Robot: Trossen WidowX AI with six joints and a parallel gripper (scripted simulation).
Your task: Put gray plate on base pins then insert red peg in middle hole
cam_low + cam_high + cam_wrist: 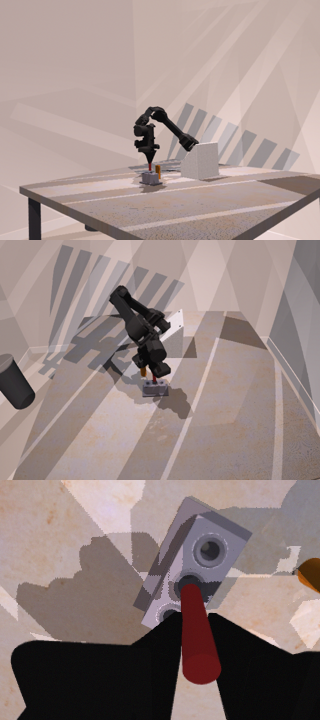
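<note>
The gray plate lies 7 cm below my gripper tip. The rest, counted from my gripper tip: orange peg (11 cm behind, 7 cm below, 6 cm to the right); red peg (right at my gripper tip); flat base (10 cm below).
</note>
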